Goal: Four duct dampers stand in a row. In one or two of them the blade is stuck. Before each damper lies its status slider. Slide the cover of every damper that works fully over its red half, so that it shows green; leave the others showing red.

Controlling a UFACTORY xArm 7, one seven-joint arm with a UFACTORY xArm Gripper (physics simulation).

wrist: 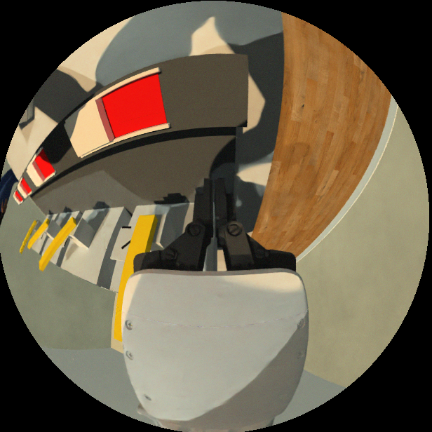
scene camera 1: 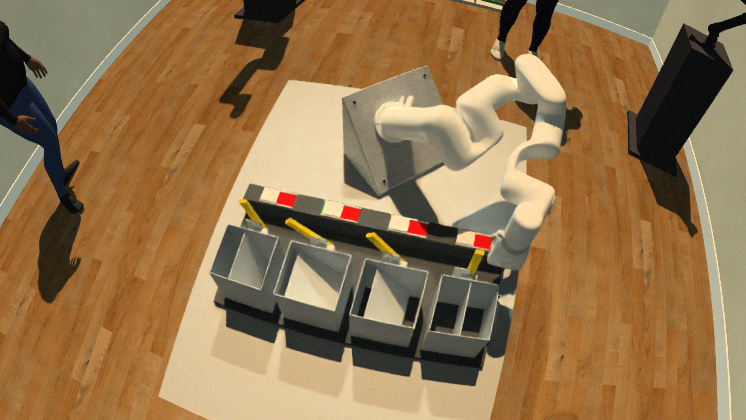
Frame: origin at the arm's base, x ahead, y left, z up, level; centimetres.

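Seen in the pictures: gripper, between the fingertips: (scene camera 1: 498,269); arm's base, origin of its link: (scene camera 1: 393,121).
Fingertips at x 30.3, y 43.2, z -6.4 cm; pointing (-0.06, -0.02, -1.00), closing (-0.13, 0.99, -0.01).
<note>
Offsets run from my fingertips to a thing's middle. "*": to the spot under its first point. Level surfaces: height alone.
Four grey dampers (scene camera 1: 245,297) (scene camera 1: 313,315) (scene camera 1: 383,329) (scene camera 1: 454,344) stand in a row with yellow levers. The left three blades slant; the rightmost blade {* dz +6.0, dx +16.5, dy -5.4 cm} (scene camera 1: 464,307) stands edge-on. The rightmost lever {* dz +9.4, dx +5.6, dy -6.9 cm} (scene camera 1: 476,262) (wrist: 142,250) points toward the slider ledge; the other levers (scene camera 1: 251,212) (scene camera 1: 305,230) (scene camera 1: 383,246) lean left. All four sliders show red, each pale cover (scene camera 1: 269,195) (scene camera 1: 332,208) (scene camera 1: 399,223) (scene camera 1: 465,238) (wrist: 89,129) left of its red half. My gripper (wrist: 213,190) is shut and empty, right of the rightmost lever in the wrist view; the arm hides its fingers in the scene view.
The dark slider ledge {dz -1.1 cm} (scene camera 1: 442,232) (wrist: 205,92) runs between the dampers and my arm's tilted metal base plate (scene camera 1: 412,93). Its right end is close to my fingers. A pale mat {dz -9.1 cm} (scene camera 1: 308,120) lies under everything, with wooden floor (scene camera 1: 600,313) (wrist: 330,120) around it. A person (scene camera 1: 31,109) stands at left.
</note>
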